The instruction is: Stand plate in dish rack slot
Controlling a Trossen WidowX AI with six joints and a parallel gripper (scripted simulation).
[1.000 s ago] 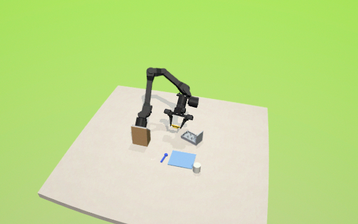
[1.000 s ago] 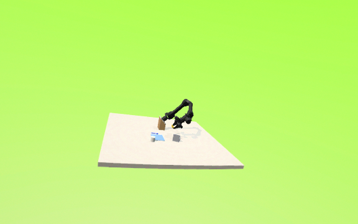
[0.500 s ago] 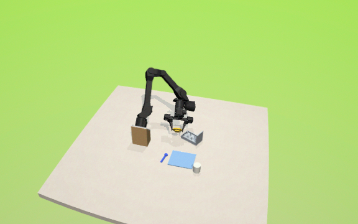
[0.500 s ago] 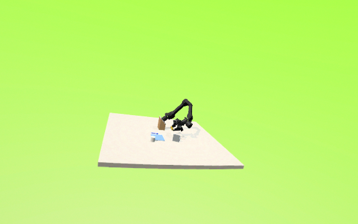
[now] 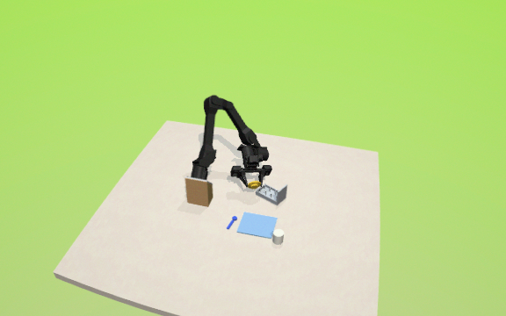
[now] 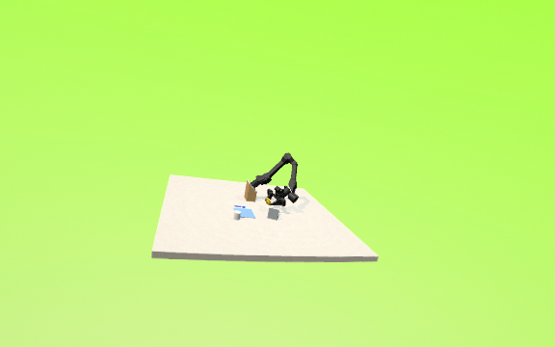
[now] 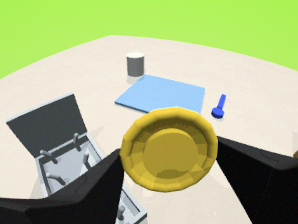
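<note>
The grey dish rack is 70 mm ahead of my gripper tip, 40 mm to the left of it and 50 mm below it. From my gripper tip the other things lie so: white cup: 170 mm ahead, 230 mm to the right, 50 mm below; then yellow plate: 10 mm to the left; then blue spoon: 40 mm behind, 180 mm to the right, 70 mm below.
</note>
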